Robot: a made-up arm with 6 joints.
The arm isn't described. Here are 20 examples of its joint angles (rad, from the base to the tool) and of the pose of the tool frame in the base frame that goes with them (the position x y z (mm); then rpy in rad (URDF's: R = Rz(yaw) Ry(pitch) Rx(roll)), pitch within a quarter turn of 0, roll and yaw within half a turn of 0).
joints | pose
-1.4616 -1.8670 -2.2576 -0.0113 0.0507 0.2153 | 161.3 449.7 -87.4 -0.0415 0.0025 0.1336
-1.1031 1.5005 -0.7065 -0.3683 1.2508 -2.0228 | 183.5 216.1 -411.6 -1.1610 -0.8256 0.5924
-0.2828 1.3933 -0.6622 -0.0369 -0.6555 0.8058 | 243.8 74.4 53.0 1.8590 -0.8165 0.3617
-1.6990 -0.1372 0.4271 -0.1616 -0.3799 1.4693 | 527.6 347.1 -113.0 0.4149 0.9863 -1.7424
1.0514 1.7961 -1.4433 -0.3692 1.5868 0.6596 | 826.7 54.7 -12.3 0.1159 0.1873 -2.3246
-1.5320 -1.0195 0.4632 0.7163 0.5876 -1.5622 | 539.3 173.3 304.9 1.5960 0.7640 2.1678
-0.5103 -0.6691 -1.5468 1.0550 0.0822 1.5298 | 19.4 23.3 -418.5 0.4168 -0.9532 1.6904
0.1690 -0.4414 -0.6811 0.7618 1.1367 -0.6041 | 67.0 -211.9 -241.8 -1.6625 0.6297 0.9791
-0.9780 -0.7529 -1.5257 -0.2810 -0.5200 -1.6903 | 425.1 296.7 114.5 -0.7650 0.7290 -1.1014
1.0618 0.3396 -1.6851 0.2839 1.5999 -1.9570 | 737.8 -179.6 376.5 2.2104 0.7760 1.8855
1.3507 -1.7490 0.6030 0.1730 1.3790 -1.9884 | 542.6 462.3 -128.3 -1.4465 -0.2704 -1.5417
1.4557 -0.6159 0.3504 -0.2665 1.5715 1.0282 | 285.1 65.3 -238.2 -0.7219 -0.2873 0.6975
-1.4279 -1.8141 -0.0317 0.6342 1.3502 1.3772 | 356.7 425.0 343.8 1.8958 0.5578 -0.0268
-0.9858 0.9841 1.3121 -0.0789 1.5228 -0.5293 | 330.6 -125.9 111.6 0.5684 0.0757 2.2671
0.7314 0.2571 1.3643 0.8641 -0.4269 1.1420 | 440.1 430.3 122.9 0.8602 -0.1837 -0.5701
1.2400 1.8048 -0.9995 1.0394 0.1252 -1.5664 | 790.5 -96.5 391.3 -1.1632 1.0469 -3.0815
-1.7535 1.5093 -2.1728 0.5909 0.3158 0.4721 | 399.0 672.4 -77.3 -2.9391 0.1014 -2.8471
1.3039 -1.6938 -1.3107 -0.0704 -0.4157 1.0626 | 622.9 227.3 56.7 -2.5292 -0.1474 2.3986
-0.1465 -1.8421 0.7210 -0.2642 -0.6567 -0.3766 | 356.3 -168.4 -74.6 -0.5680 0.4008 2.8561
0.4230 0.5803 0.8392 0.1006 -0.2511 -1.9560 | 461.4 362.5 -10.8 -2.3830 0.2599 -1.4116
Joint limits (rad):
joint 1: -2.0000..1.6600
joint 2: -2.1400..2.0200
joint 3: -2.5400..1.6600
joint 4: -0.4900..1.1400
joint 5: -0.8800..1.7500
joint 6: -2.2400..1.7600
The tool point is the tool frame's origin. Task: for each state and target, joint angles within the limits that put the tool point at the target. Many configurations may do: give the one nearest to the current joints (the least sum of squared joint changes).
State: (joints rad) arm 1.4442 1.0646 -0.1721 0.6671 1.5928 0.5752
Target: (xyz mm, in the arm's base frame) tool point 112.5 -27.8 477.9
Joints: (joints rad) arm 1.6600 0.8613 0.3598 0.8696 1.3711 0.5292
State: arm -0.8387 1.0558 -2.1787 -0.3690 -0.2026 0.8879
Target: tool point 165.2 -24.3 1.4
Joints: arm -0.7328 0.5173 -2.3098 -0.4900 -0.8800 1.0759
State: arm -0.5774 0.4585 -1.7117 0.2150 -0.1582 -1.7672
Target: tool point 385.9 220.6 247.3
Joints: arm 0.0921 0.2336 -1.0402 -0.4900 -0.8404 -1.9351
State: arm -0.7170 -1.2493 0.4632 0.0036 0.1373 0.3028
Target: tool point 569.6 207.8 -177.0
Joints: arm -0.8843 -1.2355 0.4253 -0.2564 0.1310 0.3190
